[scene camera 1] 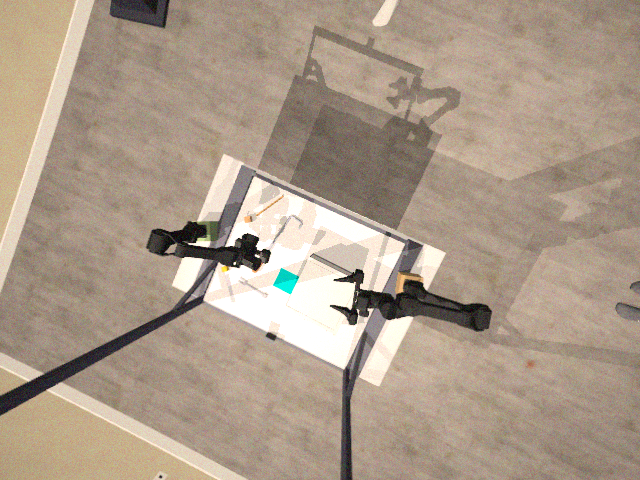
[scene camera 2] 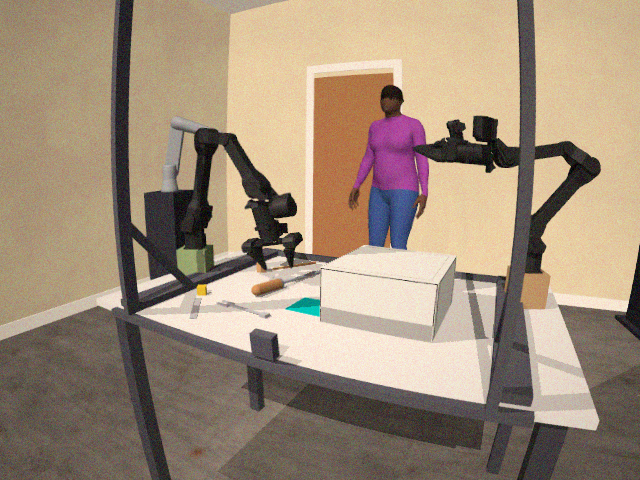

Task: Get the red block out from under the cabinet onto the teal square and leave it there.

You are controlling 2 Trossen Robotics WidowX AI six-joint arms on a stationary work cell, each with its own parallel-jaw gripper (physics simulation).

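Frame: origin at the left arm's base, x ahead, y left, z up, level; metres.
Where they show: left gripper, fingertip midpoint: (scene camera 1: 261, 247) (scene camera 2: 278, 268); right gripper, fingertip midpoint: (scene camera 1: 331, 292) (scene camera 2: 414, 148); left arm's base, origin of the base link: (scene camera 1: 200, 231) (scene camera 2: 195, 247); right arm's base, origin of the base link: (scene camera 1: 410, 287) (scene camera 2: 528, 270).
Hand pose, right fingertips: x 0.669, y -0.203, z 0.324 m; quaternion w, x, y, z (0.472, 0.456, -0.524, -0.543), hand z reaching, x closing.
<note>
Things, the pixels of their top centre, and the offset from my right fingertips. "spot": a spot on its surface instead.
- white cabinet, middle of its top: (scene camera 2: 395, 260) (scene camera 1: 322, 296) 0.093 m right, 0.056 m back, 0.280 m down
- teal square, surface spot: (scene camera 2: 305, 306) (scene camera 1: 282, 281) spot: 0.060 m right, 0.279 m back, 0.416 m down
- wooden handle, middle of its top: (scene camera 2: 268, 280) 0.043 m left, 0.391 m back, 0.380 m down
- wooden mallet, middle of its top: (scene camera 2: 294, 264) (scene camera 1: 269, 206) 0.332 m left, 0.343 m back, 0.409 m down
- yellow cube, middle of its top: (scene camera 2: 201, 286) (scene camera 1: 224, 269) 0.003 m left, 0.583 m back, 0.391 m down
- grey wrench, middle of its top: (scene camera 2: 242, 306) (scene camera 1: 252, 288) 0.099 m right, 0.439 m back, 0.408 m down
- flat grey strip, middle of its top: (scene camera 2: 195, 307) (scene camera 1: 229, 288) 0.105 m right, 0.567 m back, 0.415 m down
The white cabinet (scene camera 1: 317, 294) (scene camera 2: 379, 294) stands on the table. The teal square (scene camera 1: 285, 280) (scene camera 2: 305, 306) lies flat beside it. The red block does not show in either view. A hooked metal rod (scene camera 1: 279, 230) (scene camera 2: 302, 277) with a wooden handle (scene camera 2: 268, 286) lies left of the cabinet. My left gripper (scene camera 1: 260, 257) (scene camera 2: 277, 266) is open, pointing down low over the table near the rod; in scene camera 2 its fingertips show just behind the handle. My right gripper (scene camera 1: 333, 293) (scene camera 2: 417, 148) is open, level and high above the cabinet.
A wooden mallet (scene camera 1: 268, 205) (scene camera 2: 294, 265) lies at the back left. A yellow cube (scene camera 1: 224, 268) (scene camera 2: 201, 289), a grey wrench (scene camera 1: 253, 286) (scene camera 2: 244, 308) and a flat grey strip (scene camera 2: 194, 308) lie at the left. Dark frame posts (scene camera 2: 521, 206) stand at the table's edges.
</note>
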